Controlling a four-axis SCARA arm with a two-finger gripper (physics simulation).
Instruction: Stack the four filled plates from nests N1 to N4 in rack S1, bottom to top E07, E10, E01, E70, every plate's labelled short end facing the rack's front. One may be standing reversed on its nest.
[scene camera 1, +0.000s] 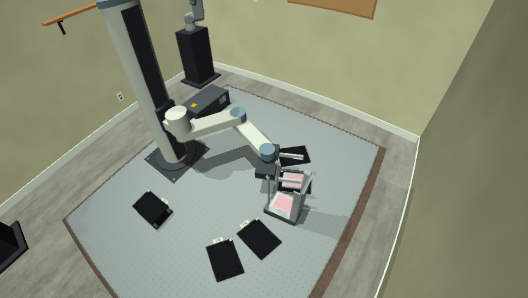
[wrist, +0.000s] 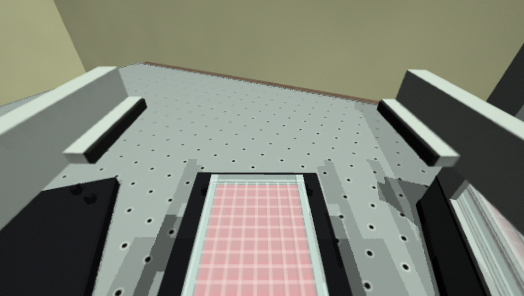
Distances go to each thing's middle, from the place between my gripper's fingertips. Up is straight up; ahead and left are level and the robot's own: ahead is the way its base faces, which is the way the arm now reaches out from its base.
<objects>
My hand is 82 cm past the dark grey control box (scene camera 1: 210, 96), 18 cm to the right of it and 7 cm above it.
</objects>
